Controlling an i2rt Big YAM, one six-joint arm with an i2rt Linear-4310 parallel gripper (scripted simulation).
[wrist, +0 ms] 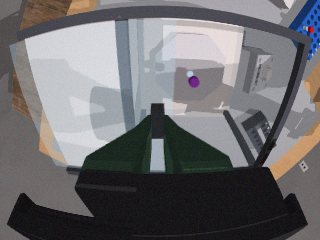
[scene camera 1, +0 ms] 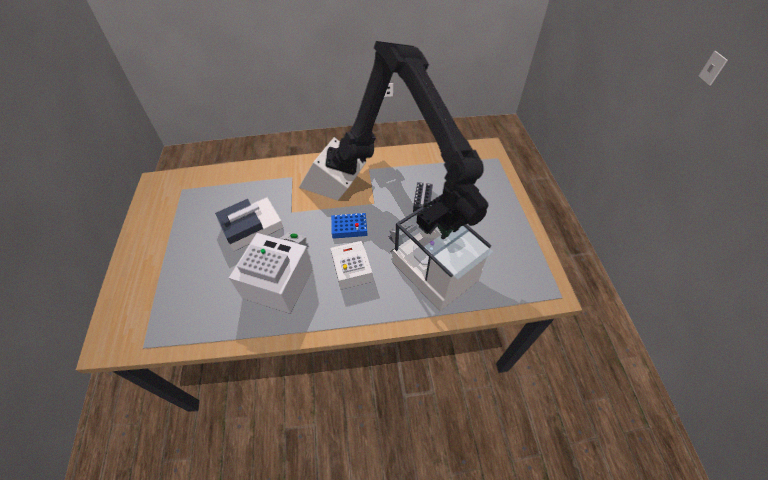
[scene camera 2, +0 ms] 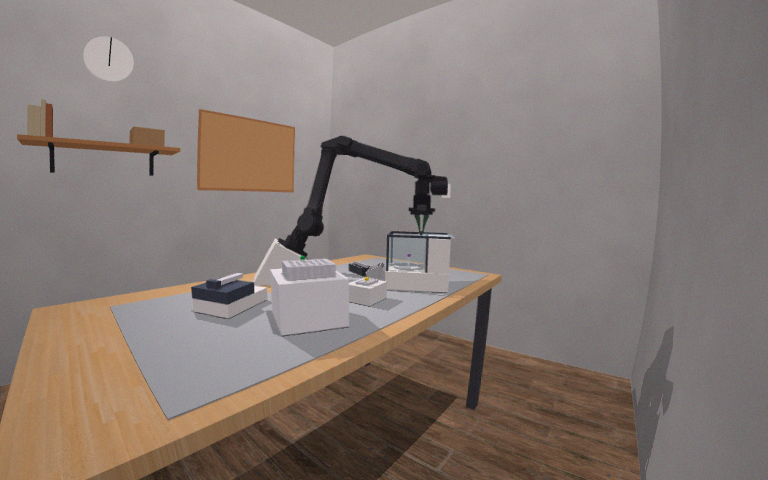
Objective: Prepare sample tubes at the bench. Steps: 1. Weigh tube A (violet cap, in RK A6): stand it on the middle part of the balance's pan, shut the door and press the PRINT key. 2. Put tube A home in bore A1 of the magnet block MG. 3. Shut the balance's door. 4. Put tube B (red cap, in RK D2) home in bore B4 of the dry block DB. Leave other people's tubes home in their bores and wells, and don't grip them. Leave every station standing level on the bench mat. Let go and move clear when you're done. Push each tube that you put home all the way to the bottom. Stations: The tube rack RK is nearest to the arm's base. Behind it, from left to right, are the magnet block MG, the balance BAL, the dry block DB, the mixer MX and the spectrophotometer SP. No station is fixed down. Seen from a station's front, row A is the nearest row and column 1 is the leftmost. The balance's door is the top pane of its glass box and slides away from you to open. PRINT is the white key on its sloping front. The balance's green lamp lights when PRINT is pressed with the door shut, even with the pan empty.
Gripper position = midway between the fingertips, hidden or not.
Observation:
I see my gripper (wrist: 157, 121), a dry block (scene camera 1: 358, 272), a tube rack (scene camera 1: 339, 222) and a spectrophotometer (scene camera 2: 213, 297).
The dry block also shows in scene camera 2 (scene camera 2: 375, 290). The spectrophotometer shows as well in scene camera 1 (scene camera 1: 245, 222). The wrist view does not show the spectrophotometer: it is out of frame.

